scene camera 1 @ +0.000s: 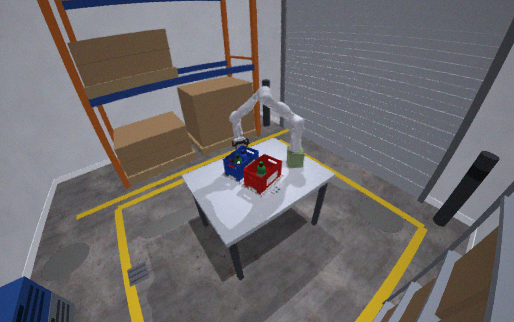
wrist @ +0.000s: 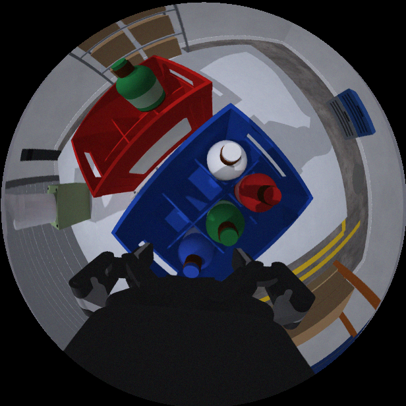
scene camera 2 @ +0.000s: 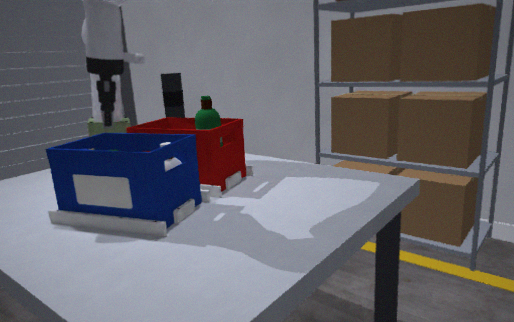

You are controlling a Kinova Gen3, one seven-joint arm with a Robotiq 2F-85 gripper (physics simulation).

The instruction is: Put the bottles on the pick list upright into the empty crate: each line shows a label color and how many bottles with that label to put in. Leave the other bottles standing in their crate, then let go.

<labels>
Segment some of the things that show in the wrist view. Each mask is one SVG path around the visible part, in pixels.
The gripper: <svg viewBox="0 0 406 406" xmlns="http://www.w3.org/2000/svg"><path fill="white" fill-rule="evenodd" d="M69 279L69 286L84 314L89 317L63 351L82 368L119 390L168 405L230 406L270 397L292 388L314 375L313 370L284 328L291 330L299 325L314 302L315 296L283 262L272 262L271 266L263 266L262 262L254 260L248 253L243 252L241 248L233 248L231 266L234 271L222 281L216 280L214 277L190 278L166 274L165 277L158 277L149 268L154 259L153 244L146 242L132 252L121 254L121 257L115 257L113 252L110 251L101 252ZM257 286L266 289L272 301L272 307L264 301L252 297ZM125 278L129 288L109 295L118 277Z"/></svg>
A green bottle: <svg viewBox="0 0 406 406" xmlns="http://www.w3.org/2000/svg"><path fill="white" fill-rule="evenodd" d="M115 61L111 65L111 69L118 76L115 87L121 96L142 112L152 111L161 105L165 100L165 91L149 67L145 65L133 66L125 57Z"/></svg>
A white bottle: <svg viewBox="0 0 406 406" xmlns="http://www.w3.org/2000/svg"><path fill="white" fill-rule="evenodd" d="M220 140L208 150L206 156L208 169L216 179L221 181L235 179L245 170L247 163L245 150L237 142Z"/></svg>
A green bottle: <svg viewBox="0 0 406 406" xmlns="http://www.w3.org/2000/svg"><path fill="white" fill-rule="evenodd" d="M220 199L207 212L206 231L217 243L231 246L237 242L237 239L243 233L245 220L243 214L232 202Z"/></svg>
</labels>
